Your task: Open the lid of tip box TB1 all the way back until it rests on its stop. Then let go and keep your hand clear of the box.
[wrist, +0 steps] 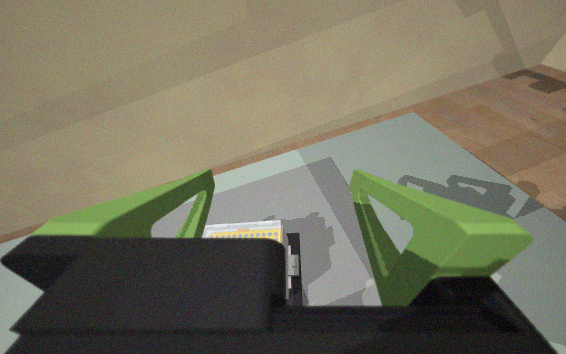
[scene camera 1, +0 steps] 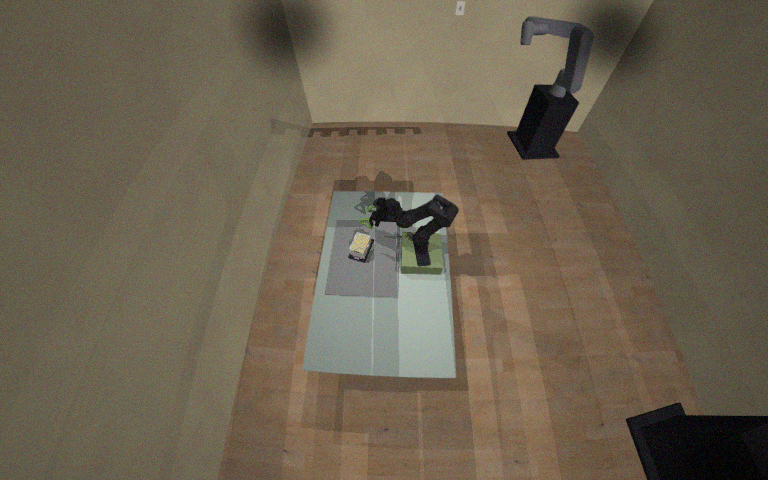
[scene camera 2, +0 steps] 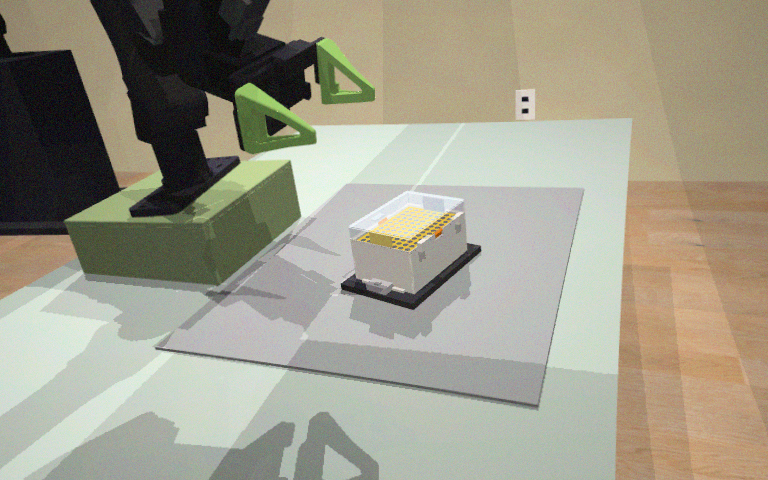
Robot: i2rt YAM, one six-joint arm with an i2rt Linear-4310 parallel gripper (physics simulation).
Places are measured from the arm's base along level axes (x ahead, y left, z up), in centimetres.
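Pixels of known places: gripper, fingertip midpoint: (wrist: 282, 177) (scene camera 1: 362, 215) (scene camera 2: 346, 114); arm's base at its link origin: (scene camera 1: 421, 249) (scene camera 2: 191, 186).
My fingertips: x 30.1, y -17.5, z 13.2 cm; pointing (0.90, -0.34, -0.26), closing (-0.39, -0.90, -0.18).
For each thing: its top centre in the pictures, then the offset to it from my fingertips. "pt": a spot on its surface instead. Level surfaces: height alone.
- tip box TB1 at its top centre: (scene camera 2: 407, 212) (wrist: 234, 253) (scene camera 1: 359, 242) dx +3.2, dy +8.2, dz -13.9 cm
- box at a spot on its surface: (wrist: 245, 233) pt dx +5.1, dy +6.1, dz -13.9 cm
- grey mat at its surface level: dz -21.6 cm
- pale green table at its surface level: dz -21.9 cm
The tip box TB1 (scene camera 1: 360, 246) (scene camera 2: 385, 263) is a white box with a yellow perforated tip rack, on a black base plate. Its clear lid (scene camera 2: 407, 208) is down over the top. In the wrist view part of the box (wrist: 245, 233) shows low between the fingers, partly hidden behind the black gripper body. My gripper (scene camera 1: 364, 216) (scene camera 2: 344, 117) (wrist: 282, 177) has green fingers, stands wide open and is empty. It hangs above the table, off to one side of the box and higher than its lid, touching nothing.
The box stands on a grey mat (scene camera 1: 351, 283) (scene camera 2: 481, 367) on a pale green table (scene camera 1: 345, 339) (scene camera 2: 577, 435). The arm's base sits on a green block (scene camera 1: 421, 270) (scene camera 2: 147, 254) beside the mat. A second, grey arm (scene camera 1: 578, 59) stands on a black pedestal (scene camera 1: 546, 121) away from the table.
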